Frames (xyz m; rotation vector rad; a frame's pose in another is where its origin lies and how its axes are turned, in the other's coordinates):
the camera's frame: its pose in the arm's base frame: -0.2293 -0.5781 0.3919 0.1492 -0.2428 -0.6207
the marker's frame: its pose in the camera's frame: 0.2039 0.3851 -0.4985 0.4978 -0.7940 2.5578
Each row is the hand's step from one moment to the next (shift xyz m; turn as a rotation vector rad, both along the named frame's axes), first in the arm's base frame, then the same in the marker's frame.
Working: the arm's base frame: its pose in the marker's frame: 0.4152 0.1064 -0.1489 0.0313 1.0364 -2.0052

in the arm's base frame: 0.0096 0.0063 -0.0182 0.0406 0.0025 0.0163
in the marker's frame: -0.0078 0.0040 -0.0197 -0.0185 -0.0392 -0.0062
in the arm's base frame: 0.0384 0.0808 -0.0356 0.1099 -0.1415 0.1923
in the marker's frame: 0.0201 -0.0253 -0.0907 -0.1039 -0.1636 0.1775
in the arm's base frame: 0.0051 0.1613 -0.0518 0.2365 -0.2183 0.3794
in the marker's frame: 0.0919 -0.0151 -0.1416 -0.1750 -0.3537 0.3030
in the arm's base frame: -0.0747 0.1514 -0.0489 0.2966 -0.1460 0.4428
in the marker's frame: 0.1365 0.0398 -0.1033 -0.1414 -0.4582 0.2746
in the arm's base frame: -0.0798 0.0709 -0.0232 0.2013 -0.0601 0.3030
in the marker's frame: 0.0922 0.0492 -0.0317 -0.0680 -0.3239 0.1624
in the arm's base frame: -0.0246 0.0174 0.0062 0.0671 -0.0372 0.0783
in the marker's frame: 0.0298 0.0074 0.0019 -0.0422 -0.0876 0.0505
